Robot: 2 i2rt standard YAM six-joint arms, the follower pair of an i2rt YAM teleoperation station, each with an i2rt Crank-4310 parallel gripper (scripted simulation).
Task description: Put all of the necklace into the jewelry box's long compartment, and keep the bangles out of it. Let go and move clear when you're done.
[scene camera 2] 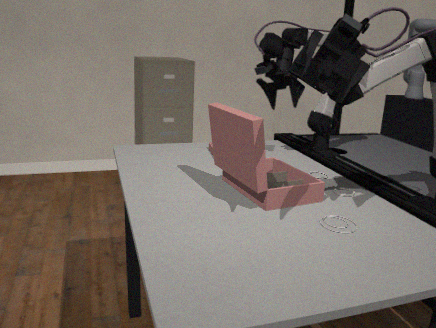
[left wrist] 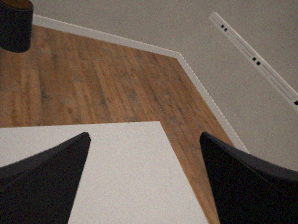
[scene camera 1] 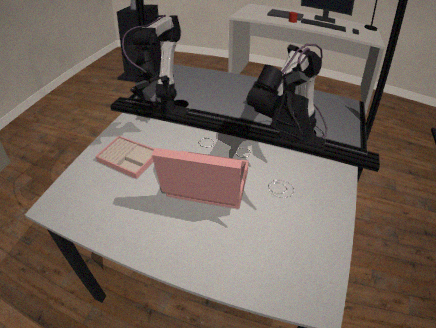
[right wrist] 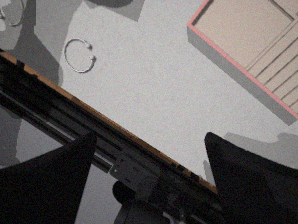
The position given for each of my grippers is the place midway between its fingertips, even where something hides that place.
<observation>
I see my left gripper (scene camera 2: 322,88) and my right gripper (scene camera 2: 283,108).
My left gripper shows as well in the left wrist view (left wrist: 145,134) and in scene camera 1 (scene camera 1: 309,138). My right gripper shows as well in the right wrist view (right wrist: 150,134).
</observation>
